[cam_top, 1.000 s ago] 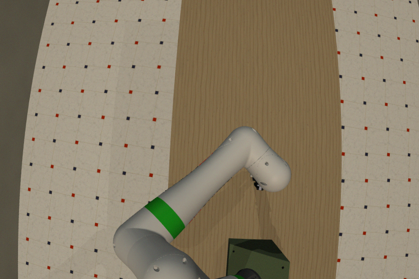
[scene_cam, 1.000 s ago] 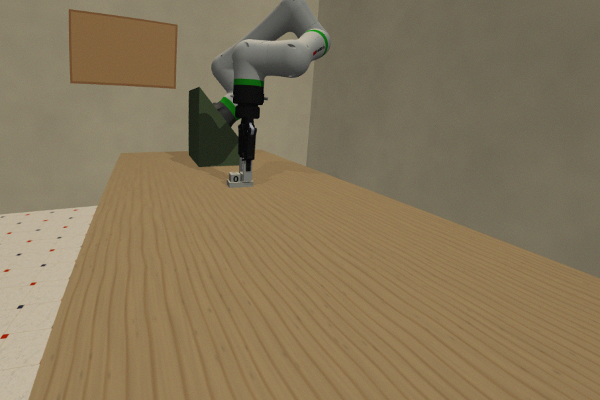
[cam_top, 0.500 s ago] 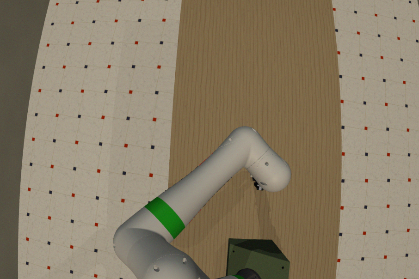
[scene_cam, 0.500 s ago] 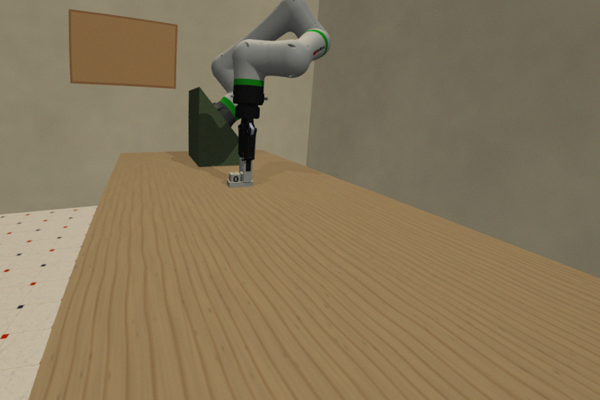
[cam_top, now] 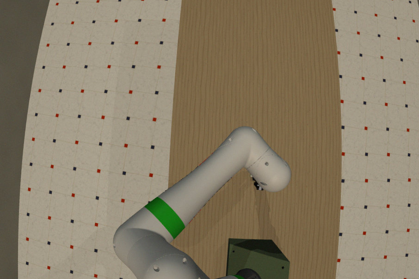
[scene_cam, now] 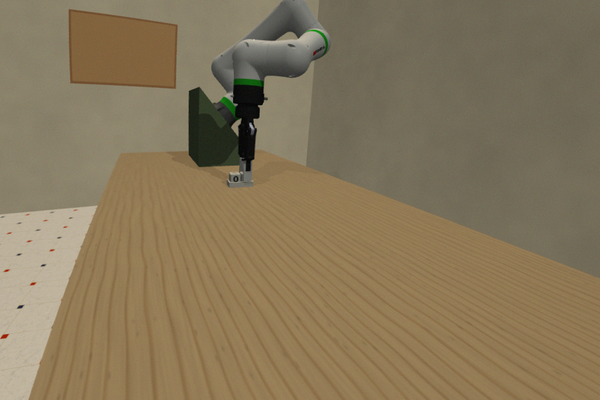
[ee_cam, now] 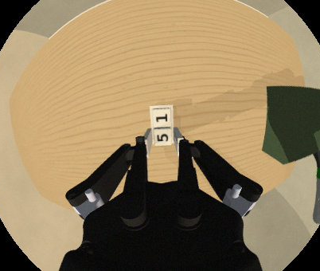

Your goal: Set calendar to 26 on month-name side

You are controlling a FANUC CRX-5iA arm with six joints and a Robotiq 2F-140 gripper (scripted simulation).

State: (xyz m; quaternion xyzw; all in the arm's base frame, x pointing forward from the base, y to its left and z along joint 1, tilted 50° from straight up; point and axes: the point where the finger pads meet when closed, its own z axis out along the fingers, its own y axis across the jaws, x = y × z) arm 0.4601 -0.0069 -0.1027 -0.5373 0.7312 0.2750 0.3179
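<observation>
Now: hand 4 cm above the calendar tray and 2 cm to the left of it.
</observation>
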